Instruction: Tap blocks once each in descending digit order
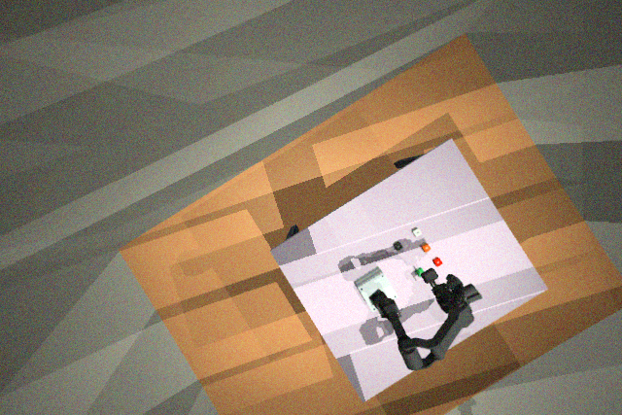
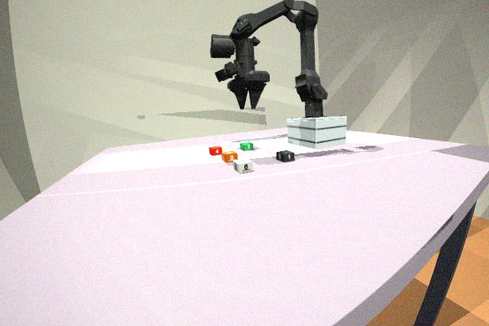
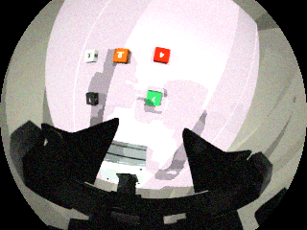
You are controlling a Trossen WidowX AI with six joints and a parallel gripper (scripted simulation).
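Now: the orange block 110 mm ahead of my gripper tip, 70 mm to the left of it and 120 mm below it. From my gripper tip the other things lie so: black block: 20 mm ahead, 170 mm to the left, 120 mm below; green block: 10 mm ahead, 120 mm below; red block: 110 mm ahead, 20 mm to the right, 120 mm below.
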